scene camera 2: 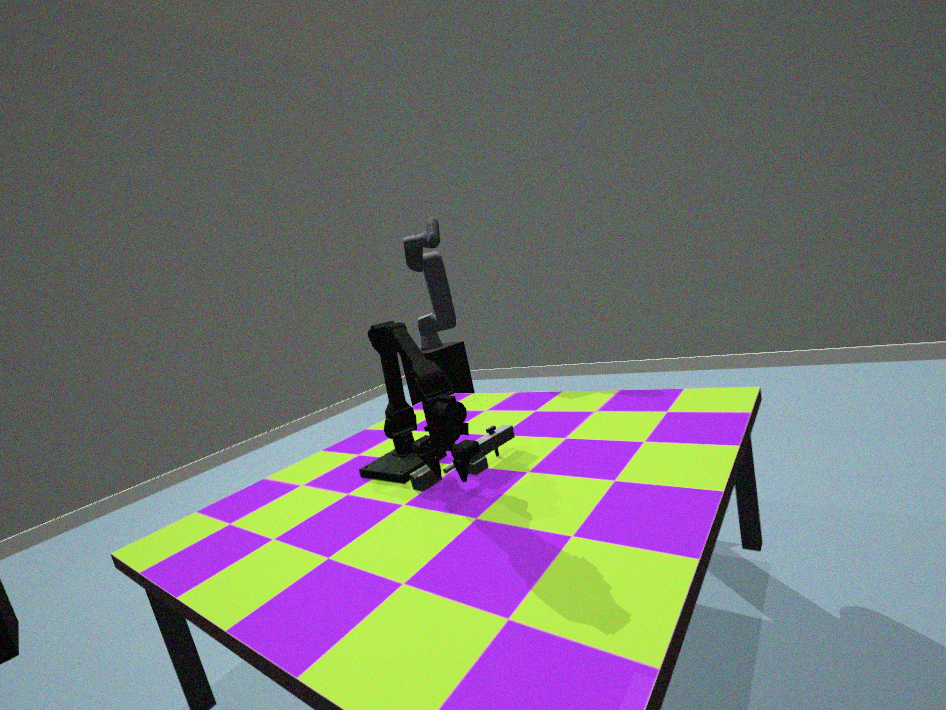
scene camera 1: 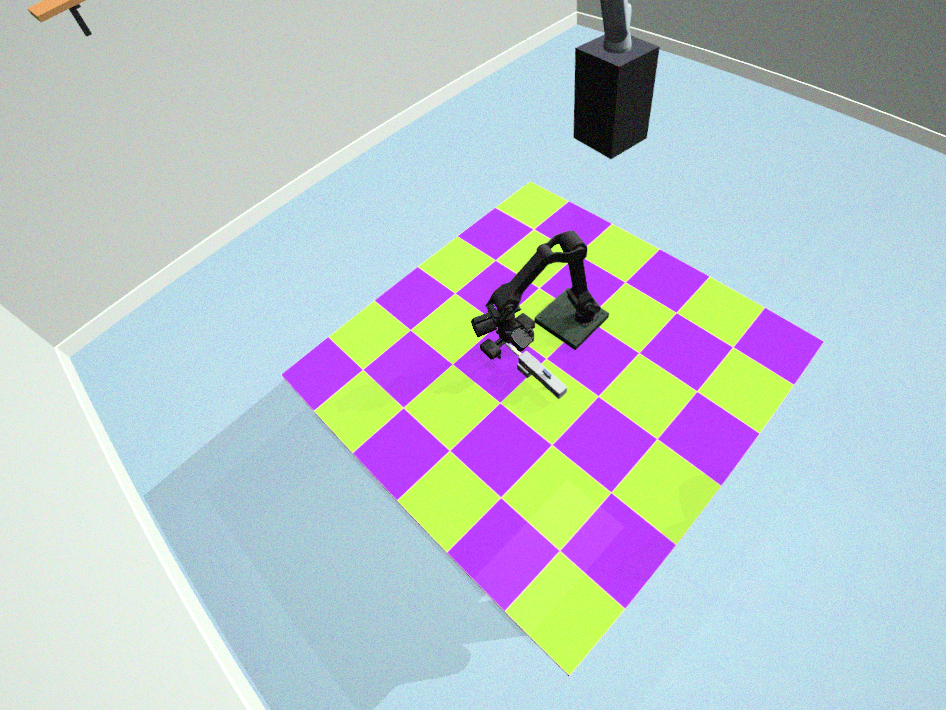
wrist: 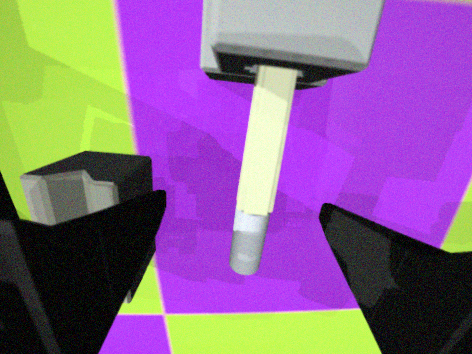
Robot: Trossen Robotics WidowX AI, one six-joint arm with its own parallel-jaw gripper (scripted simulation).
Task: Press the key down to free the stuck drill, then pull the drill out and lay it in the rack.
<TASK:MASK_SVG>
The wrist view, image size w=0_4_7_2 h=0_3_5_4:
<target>my gripper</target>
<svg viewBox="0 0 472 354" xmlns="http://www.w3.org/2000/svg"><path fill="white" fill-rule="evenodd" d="M323 203L319 213L319 222L331 252L344 274L344 278L361 309L361 313L381 353L472 354L472 251L450 253L420 240L413 239L396 230L389 229L361 215L346 211L331 203ZM165 190L156 190L121 204L109 206L91 214L51 226L24 219L0 217L0 354L98 354L160 229L166 208Z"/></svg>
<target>drill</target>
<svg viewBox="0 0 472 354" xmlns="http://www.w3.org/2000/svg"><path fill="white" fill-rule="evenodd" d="M297 70L257 66L229 256L230 267L241 275L252 275L260 267L270 215L274 209L292 110Z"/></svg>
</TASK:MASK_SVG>
